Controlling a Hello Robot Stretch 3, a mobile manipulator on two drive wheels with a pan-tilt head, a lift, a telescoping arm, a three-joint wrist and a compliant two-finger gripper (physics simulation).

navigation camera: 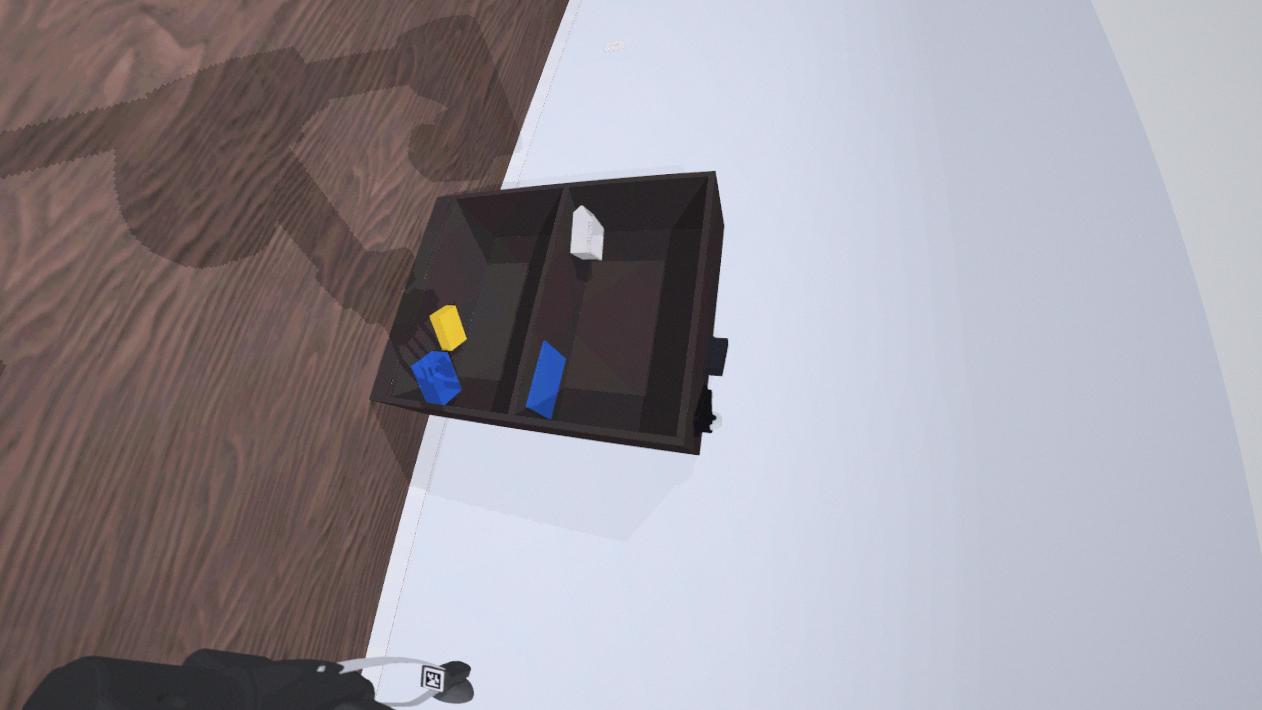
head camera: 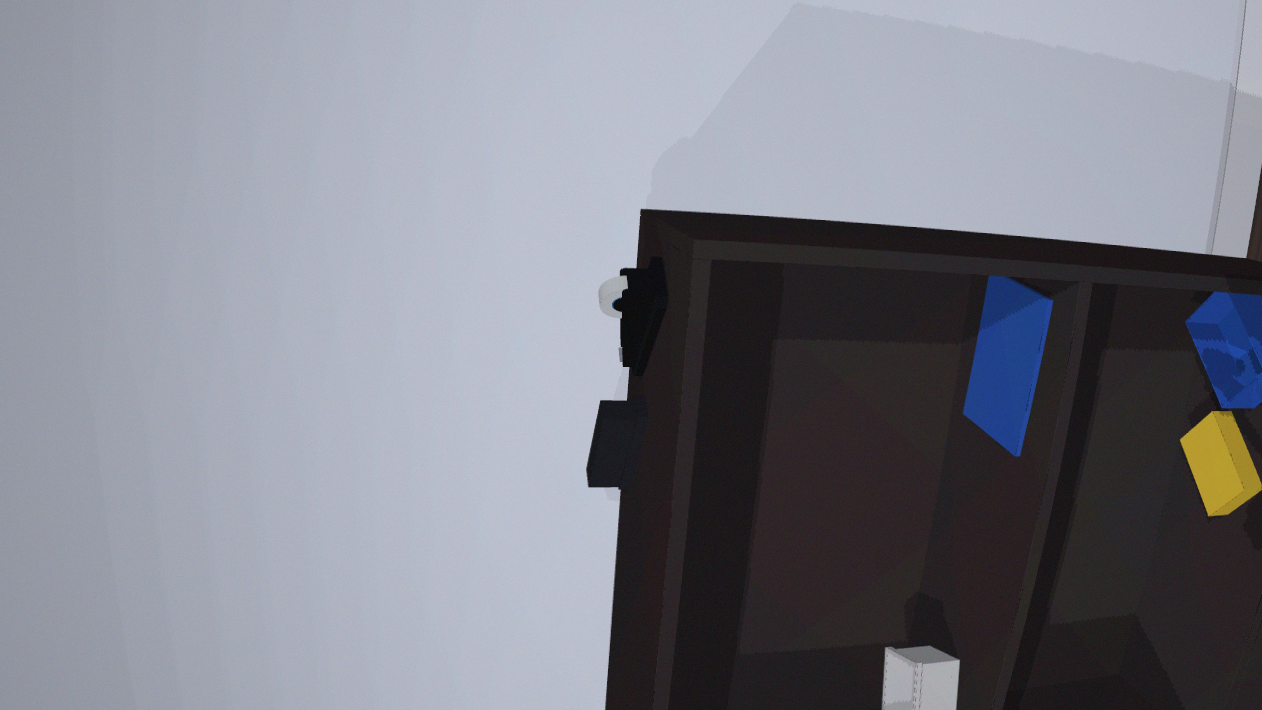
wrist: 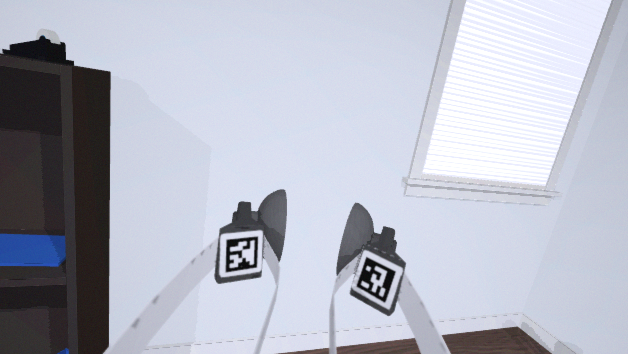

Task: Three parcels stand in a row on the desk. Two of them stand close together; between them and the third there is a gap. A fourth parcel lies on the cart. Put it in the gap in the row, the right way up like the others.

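Observation:
My gripper is open, with its two dark fingertips apart and the wall showing between them in the wrist view. It also shows at the bottom left of the navigation view, where its fingertips overlap. The three parcels, the desk, the fourth parcel and the cart do not show in these views.
A dark two-compartment shelf unit stands against the wall. It holds a blue panel-like box, a white box, a yellow box and another blue box. A window is at the right.

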